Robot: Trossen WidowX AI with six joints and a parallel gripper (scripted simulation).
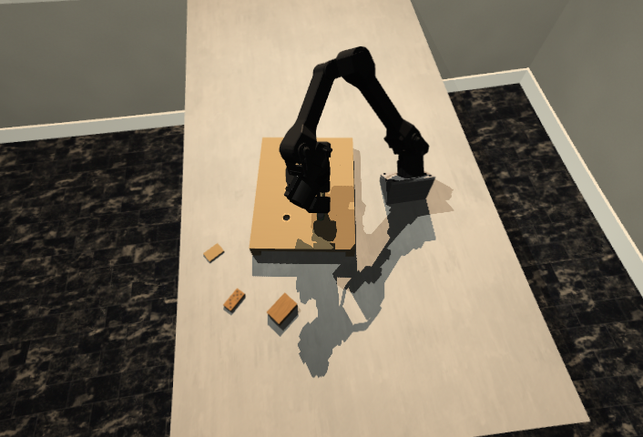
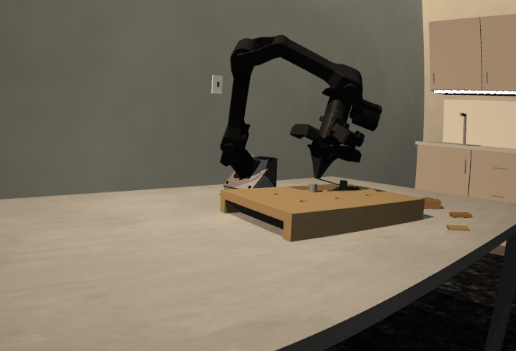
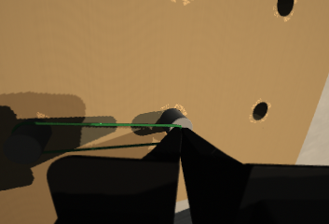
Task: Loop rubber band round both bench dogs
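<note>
Now: the wooden board 4 cm ahead of my hand, 3 cm to the right of it and 8 cm below it.
</note>
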